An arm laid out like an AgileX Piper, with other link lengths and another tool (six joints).
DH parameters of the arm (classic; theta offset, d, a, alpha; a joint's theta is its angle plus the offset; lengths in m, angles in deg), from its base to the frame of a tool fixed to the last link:
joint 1: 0 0.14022 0 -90
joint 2: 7.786 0 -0.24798 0
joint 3: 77.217 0 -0.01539 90
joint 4: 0 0.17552 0 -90
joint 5: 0 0 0 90
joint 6: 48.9 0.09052 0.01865 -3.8
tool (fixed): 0 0.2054 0 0
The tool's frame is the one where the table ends.
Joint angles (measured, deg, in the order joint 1, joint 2, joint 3, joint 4, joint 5, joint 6), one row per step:
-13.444 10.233 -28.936 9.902 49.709 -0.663
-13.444 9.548 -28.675 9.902 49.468 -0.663
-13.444 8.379 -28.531 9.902 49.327 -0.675
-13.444 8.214 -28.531 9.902 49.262 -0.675
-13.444 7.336 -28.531 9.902 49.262 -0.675
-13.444 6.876 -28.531 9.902 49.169 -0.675
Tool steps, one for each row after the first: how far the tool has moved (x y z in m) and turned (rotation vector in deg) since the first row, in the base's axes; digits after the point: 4 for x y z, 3 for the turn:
-0.0001 -0.0001 0.0014 -0.137 -0.647 -0.038
-0.0007 -0.0001 0.0046 -0.409 -1.781 -0.055
-0.0007 -0.0001 0.0055 -0.458 -2.004 -0.065
-0.0013 0.0001 0.0082 -0.661 -2.859 -0.065
-0.0015 0.0000 0.0101 -0.783 -3.397 -0.079

